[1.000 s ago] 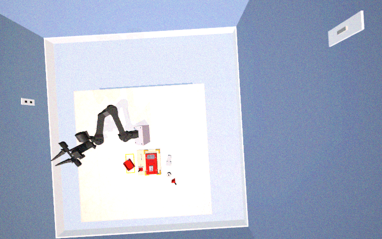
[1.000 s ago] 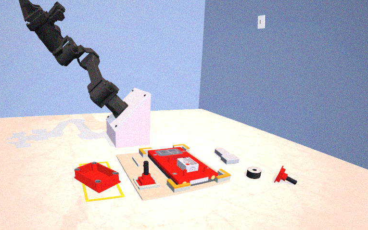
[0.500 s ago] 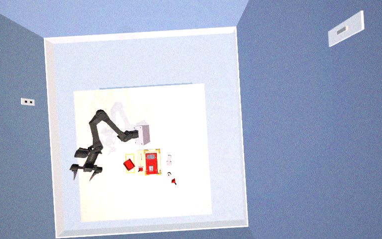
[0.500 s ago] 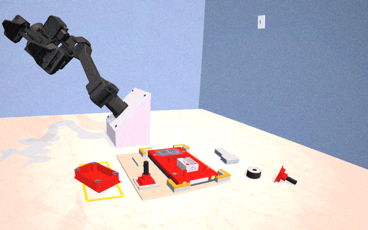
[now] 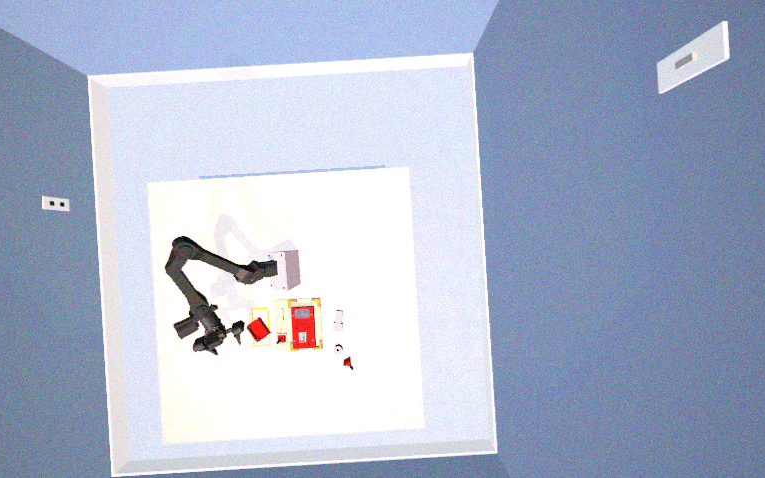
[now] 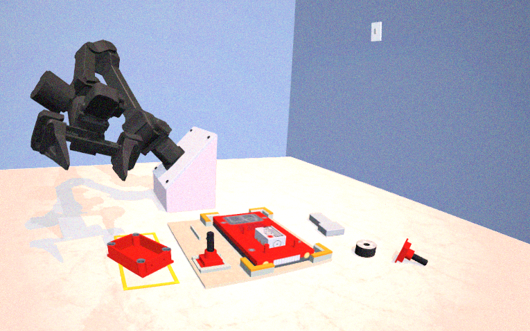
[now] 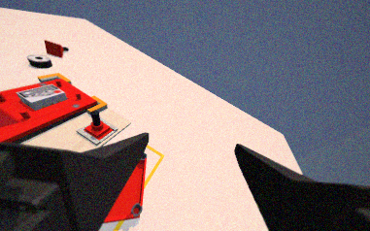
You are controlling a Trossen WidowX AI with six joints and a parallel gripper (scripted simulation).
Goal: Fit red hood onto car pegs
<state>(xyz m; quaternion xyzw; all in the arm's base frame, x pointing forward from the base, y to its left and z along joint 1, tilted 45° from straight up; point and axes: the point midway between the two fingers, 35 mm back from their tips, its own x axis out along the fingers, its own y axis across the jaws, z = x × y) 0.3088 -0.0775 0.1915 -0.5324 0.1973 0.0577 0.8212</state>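
Right now the red hood is 3 cm behind my gripper tip, 6 cm to the left of it and 15 cm below it. Round my gripper tip: black post: 2 cm ahead, 16 cm to the left, 12 cm below; black wheel: 8 cm ahead, 44 cm to the left, 15 cm below; white engine block: 28 cm to the left, 13 cm below.
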